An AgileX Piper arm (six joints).
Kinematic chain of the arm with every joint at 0, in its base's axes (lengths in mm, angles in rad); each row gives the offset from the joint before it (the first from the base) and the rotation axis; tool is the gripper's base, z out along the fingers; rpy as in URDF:
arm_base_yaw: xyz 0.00 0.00 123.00 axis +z
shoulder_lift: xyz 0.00 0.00 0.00 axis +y
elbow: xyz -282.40 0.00 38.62 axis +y
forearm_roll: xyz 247.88 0.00 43.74 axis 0.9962 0 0.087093
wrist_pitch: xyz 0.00 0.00 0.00 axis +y
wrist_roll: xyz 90.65 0.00 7.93 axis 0.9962 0 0.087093
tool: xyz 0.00 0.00 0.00 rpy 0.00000 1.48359 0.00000
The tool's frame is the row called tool.
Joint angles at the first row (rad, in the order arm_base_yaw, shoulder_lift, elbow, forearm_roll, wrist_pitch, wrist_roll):
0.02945, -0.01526, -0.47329, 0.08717, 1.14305, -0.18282
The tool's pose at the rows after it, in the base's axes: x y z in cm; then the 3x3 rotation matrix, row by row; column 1 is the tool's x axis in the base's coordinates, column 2 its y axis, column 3 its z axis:
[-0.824, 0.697, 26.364], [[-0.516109, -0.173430, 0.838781], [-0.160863, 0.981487, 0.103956], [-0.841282, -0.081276, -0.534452]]
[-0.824, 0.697, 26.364], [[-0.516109, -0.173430, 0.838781], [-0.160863, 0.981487, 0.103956], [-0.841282, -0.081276, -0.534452]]
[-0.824, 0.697, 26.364], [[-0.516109, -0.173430, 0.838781], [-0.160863, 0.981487, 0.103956], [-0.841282, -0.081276, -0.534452]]
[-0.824, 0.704, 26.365], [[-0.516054, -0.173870, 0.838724], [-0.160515, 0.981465, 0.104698], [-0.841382, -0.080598, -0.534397]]
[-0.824, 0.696, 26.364], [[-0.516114, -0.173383, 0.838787], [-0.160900, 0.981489, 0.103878], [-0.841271, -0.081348, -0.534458]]
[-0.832, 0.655, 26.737], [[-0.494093, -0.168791, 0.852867], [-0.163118, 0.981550, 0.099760], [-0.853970, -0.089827, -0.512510]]
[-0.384, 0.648, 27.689], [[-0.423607, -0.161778, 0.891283], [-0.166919, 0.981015, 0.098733], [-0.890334, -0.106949, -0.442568]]
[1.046, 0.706, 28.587], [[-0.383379, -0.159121, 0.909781], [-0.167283, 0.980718, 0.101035], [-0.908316, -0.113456, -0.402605]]
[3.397, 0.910, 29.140], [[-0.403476, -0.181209, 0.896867], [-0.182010, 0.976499, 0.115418], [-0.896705, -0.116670, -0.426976]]
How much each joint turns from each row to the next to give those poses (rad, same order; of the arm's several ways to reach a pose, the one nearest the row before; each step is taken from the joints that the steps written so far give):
-0.00002, -0.00001, 0.00000, 0.00002, 0.00000, -0.00001
0.00000, 0.00000, 0.00000, 0.00000, 0.00000, 0.00000
0.00000, 0.00000, 0.00000, 0.00000, 0.00000, 0.00000
-0.00003, 0.00004, -0.00001, 0.00084, -0.00002, -0.00003
0.00006, -0.00004, 0.00001, -0.00096, 0.00003, 0.00006
-0.00005, 0.00002, -0.00876, -0.00427, -0.01744, -0.00241
0.00006, 0.01339, -0.01019, 0.00115, -0.08301, -0.01257
0.00002, 0.06497, -0.00114, 0.00835, -0.10752, -0.01411
-0.00007, 0.12244, -0.00181, 0.02712, -0.09167, -0.03930

